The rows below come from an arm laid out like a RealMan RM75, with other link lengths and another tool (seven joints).
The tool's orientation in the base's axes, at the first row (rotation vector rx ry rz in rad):
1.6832, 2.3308, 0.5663
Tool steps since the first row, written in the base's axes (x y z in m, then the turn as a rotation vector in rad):
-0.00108, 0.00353, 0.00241, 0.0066, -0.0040, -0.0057
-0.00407, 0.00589, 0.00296, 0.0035, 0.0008, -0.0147
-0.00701, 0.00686, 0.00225, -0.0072, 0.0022, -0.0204
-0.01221, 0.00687, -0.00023, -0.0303, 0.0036, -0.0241
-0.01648, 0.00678, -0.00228, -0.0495, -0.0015, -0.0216
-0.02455, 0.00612, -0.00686, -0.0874, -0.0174, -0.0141
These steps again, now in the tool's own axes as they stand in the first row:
0.00381, 0.00106, -0.00195, -0.0062, 0.0022, 0.0070
0.00704, -0.00065, -0.00317, -0.0012, -0.0030, 0.0148
0.00888, -0.00322, -0.00348, 0.0033, -0.0143, 0.0161
0.01044, -0.00876, -0.00325, 0.0120, -0.0354, 0.0107
0.01164, -0.01334, -0.00306, 0.0135, -0.0523, 0.0001
0.01340, -0.02243, -0.00216, 0.0112, -0.0862, -0.0242

